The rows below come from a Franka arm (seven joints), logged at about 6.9 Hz.
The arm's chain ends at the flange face. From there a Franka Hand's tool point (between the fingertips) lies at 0.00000 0.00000 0.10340 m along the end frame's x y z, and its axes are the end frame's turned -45 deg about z.
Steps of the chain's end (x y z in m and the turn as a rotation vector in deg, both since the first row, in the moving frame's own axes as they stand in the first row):
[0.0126 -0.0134 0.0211 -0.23 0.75 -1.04]
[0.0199 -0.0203 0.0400 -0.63 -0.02 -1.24]
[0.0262 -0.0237 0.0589 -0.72 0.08 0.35]
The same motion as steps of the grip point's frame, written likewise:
[0.0191 0.0007 0.0211 -0.69 0.37 -1.04]
[0.0276 0.0005 0.0400 -0.43 -0.46 -1.24]
[0.0345 0.0028 0.0589 -0.57 -0.45 0.35]

